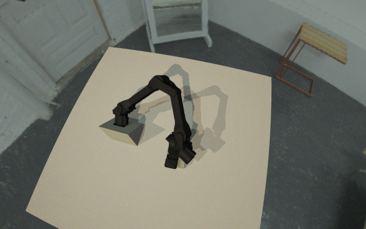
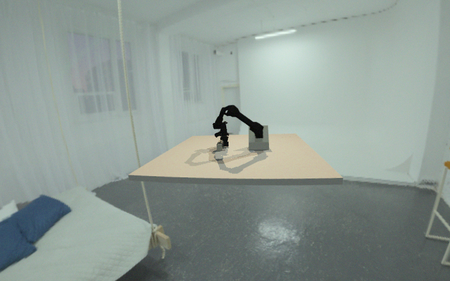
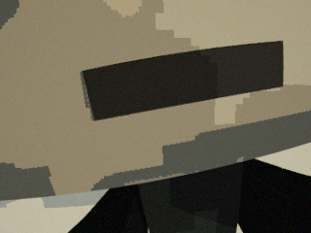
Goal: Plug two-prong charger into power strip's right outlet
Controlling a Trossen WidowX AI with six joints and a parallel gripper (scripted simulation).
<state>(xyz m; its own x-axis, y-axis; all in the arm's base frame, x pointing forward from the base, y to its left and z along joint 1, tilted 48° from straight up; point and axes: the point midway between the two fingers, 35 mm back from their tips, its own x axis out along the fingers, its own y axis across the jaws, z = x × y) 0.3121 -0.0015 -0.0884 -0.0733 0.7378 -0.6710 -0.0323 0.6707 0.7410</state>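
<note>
Now: gripper tip 20 mm short of the black two-prong charger and 10 mm below it.
</note>
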